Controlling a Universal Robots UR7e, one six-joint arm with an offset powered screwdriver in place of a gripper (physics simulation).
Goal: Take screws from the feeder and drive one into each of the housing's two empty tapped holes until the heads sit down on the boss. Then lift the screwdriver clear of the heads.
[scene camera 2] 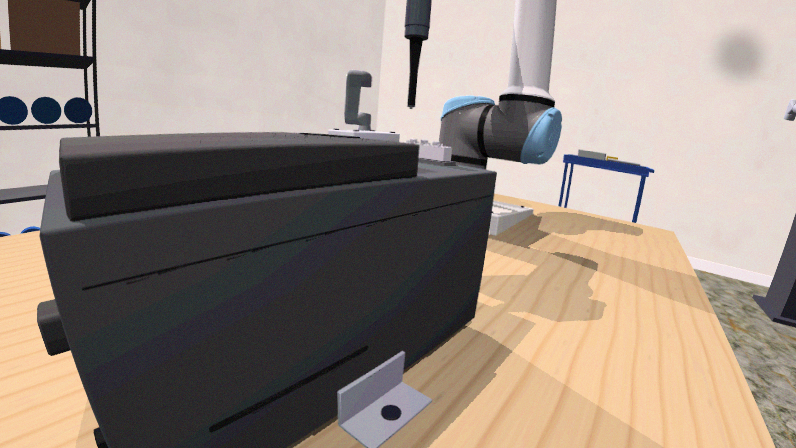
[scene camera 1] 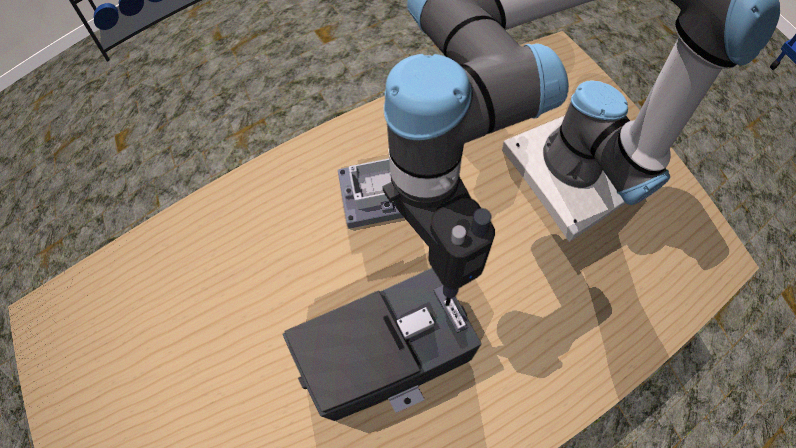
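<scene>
On a black screw feeder, the point [scene camera 1: 441, 344] and the point [scene camera 2: 430, 168] are the same spot.
</scene>
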